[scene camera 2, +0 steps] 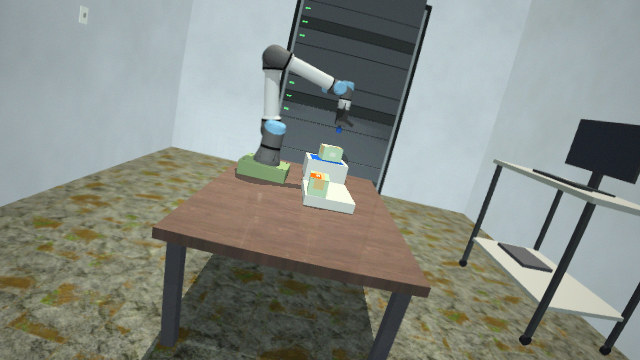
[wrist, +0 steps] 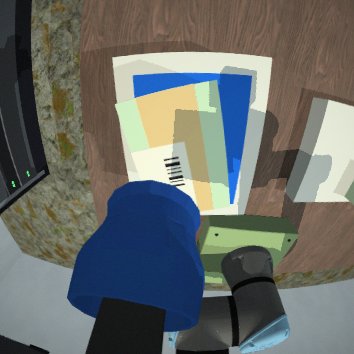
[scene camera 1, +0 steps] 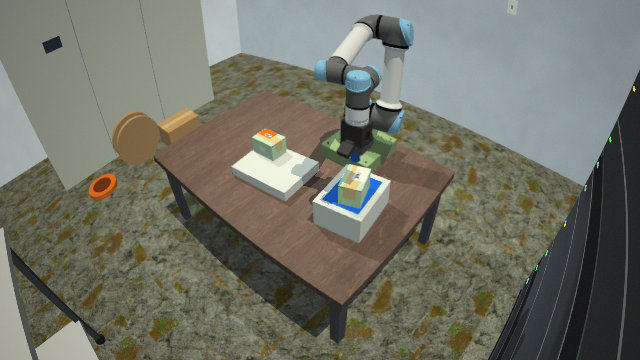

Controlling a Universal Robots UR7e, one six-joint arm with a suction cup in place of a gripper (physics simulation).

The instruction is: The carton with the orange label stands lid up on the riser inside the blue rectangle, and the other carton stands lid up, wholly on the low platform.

My suction cup (wrist: 144, 251) carries nothing. The cup hangs 15 cm from the middle of a pale green carton (scene camera 1: 353, 187), above it. Further things: a white riser with blue rectangle (scene camera 1: 353, 223) and a low white platform (scene camera 1: 283, 177).
The pale green carton shows as well in the wrist view (wrist: 175, 136). The white riser with blue rectangle also shows in scene camera 2 (scene camera 2: 337, 171) and in the wrist view (wrist: 243, 80). The low white platform is seen too in scene camera 2 (scene camera 2: 338, 198) and in the wrist view (wrist: 314, 177).
